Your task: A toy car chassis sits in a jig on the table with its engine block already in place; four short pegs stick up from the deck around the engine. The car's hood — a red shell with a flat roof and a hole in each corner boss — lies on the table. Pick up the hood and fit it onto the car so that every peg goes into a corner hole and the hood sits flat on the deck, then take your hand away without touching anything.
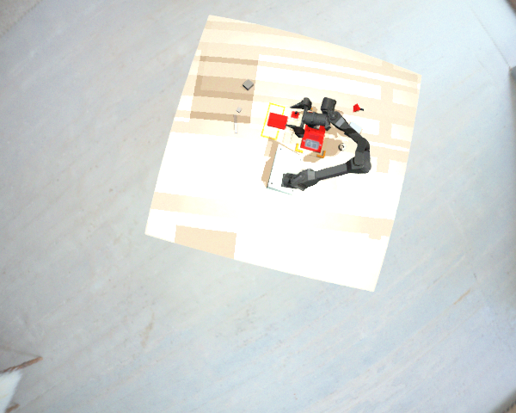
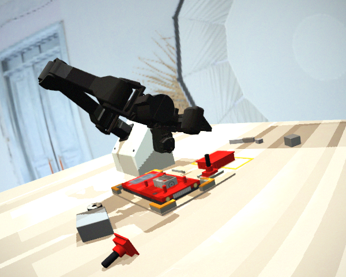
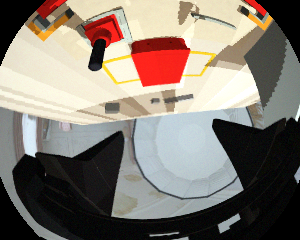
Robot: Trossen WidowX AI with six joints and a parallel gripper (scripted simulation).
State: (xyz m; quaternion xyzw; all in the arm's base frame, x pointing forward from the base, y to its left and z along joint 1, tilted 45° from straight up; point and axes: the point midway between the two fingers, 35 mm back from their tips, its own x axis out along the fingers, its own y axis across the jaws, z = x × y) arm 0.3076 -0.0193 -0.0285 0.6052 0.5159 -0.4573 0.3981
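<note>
The red hood is 100 mm below my gripper tip and 40 mm to the left of it. Round my gripper tip: grey engine block (160 mm to the right, 90 mm below, 10 mm ahead).
</note>
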